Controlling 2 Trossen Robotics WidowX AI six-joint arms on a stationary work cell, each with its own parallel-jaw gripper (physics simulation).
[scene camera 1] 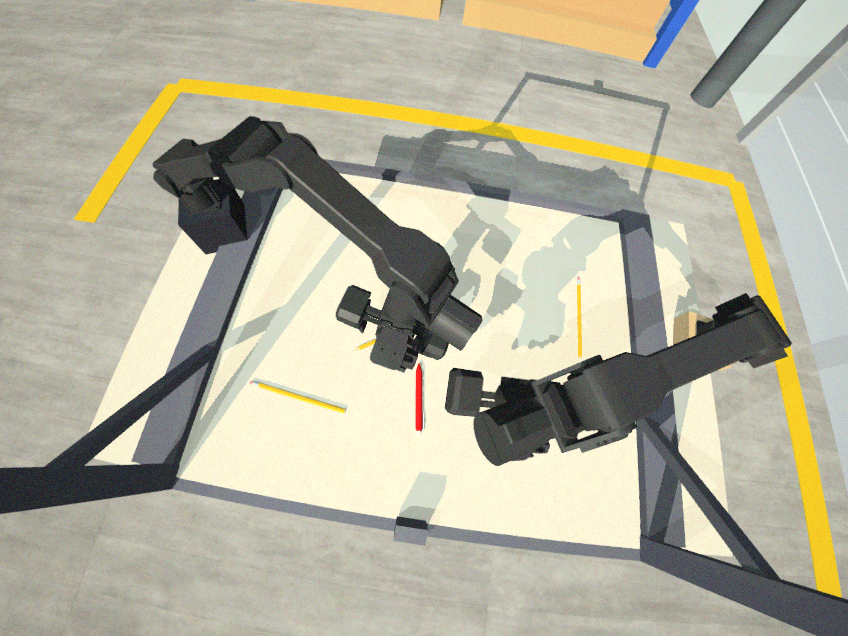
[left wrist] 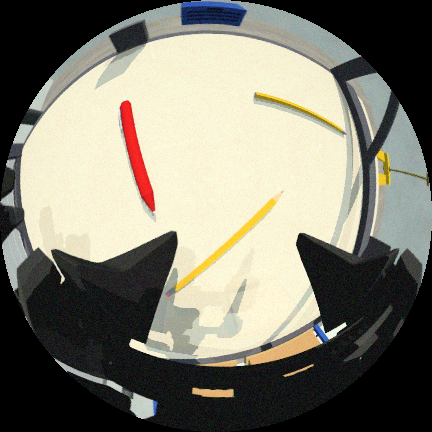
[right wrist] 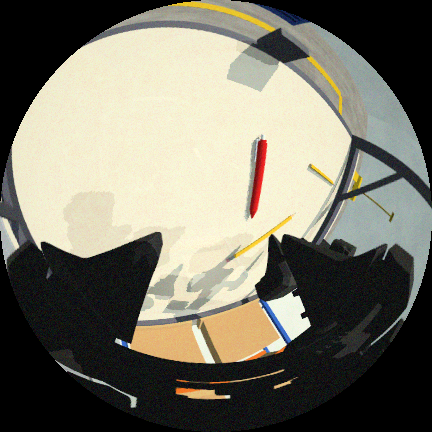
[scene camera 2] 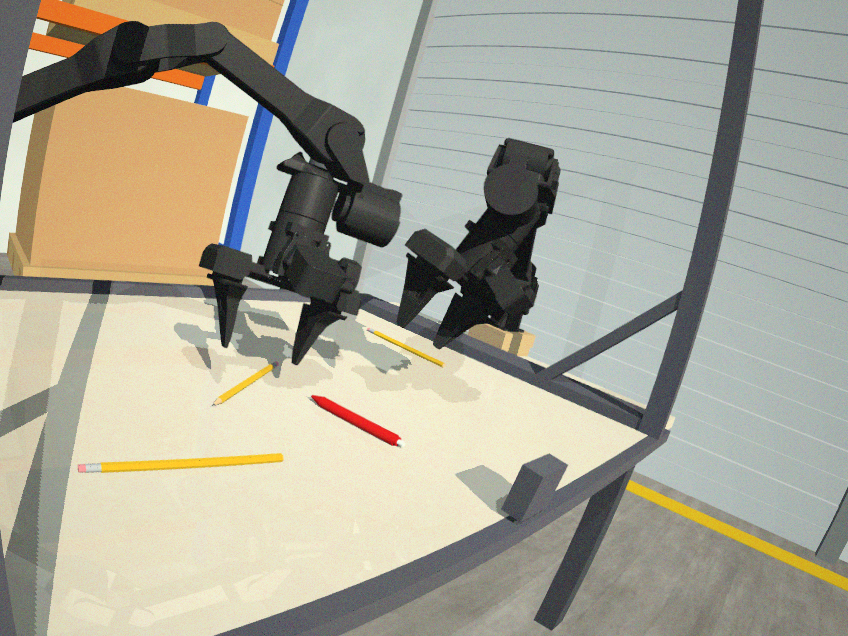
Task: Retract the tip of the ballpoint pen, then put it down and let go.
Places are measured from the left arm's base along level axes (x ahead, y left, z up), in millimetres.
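Pixels of known places: left gripper, between the fingertips: (left wrist: 240, 238) (scene camera 2: 260, 356); right gripper, between the fingertips: (scene camera 1: 477, 389) (right wrist: 224, 240) (scene camera 2: 418, 337); left arm's base, origin of its link: (scene camera 1: 203, 200); right arm's base, origin of its link: (scene camera 2: 504, 327).
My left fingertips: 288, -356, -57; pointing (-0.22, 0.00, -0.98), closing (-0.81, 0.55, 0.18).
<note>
For each thing: its top centre in the pictures, then the offset to it from my left fingertips, as dx, dy, dz. Level surfaces: height alone.
- red ballpoint pen, centre of its top: (left wrist: 128, 147) (scene camera 2: 356, 411) (right wrist: 260, 183) (scene camera 1: 419, 396) +36, -111, -34
- cream table top, height of its surface: dz -49
- yellow pencil, centre of its top: (left wrist: 221, 252) (scene camera 2: 248, 378) (scene camera 1: 395, 331) (right wrist: 265, 237) +23, +26, -40
- dark block, centre of its top: (scene camera 2: 544, 462) (scene camera 1: 410, 534) -39, -318, +8
The red ballpoint pen (scene camera 1: 419, 398) (scene camera 2: 356, 420) (left wrist: 135, 155) (right wrist: 258, 177) lies flat on the cream table top (scene camera 1: 328, 465) (scene camera 2: 383, 520). In scene camera 2 its tapered end points up-left, with a small grey point showing, and its white button end is at the lower right. My left gripper (scene camera 2: 260, 354) (left wrist: 240, 238) is open and empty, above the table behind the pen's tapered end; its fingertips are hidden in scene camera 1. My right gripper (scene camera 2: 419, 335) (right wrist: 224, 240) is open and empty, raised above the table, to the right of the pen in scene camera 1.
A yellow pencil (scene camera 1: 366, 344) (scene camera 2: 245, 384) (left wrist: 227, 242) (right wrist: 263, 236) lies below my left gripper. Another pencil (scene camera 1: 297, 395) (scene camera 2: 181, 462) (left wrist: 300, 110) lies left of the pen, and a third (scene camera 1: 579, 318) (scene camera 2: 405, 347) at the right. A dark block (scene camera 1: 410, 530) (scene camera 2: 535, 487) stands at the table edge.
</note>
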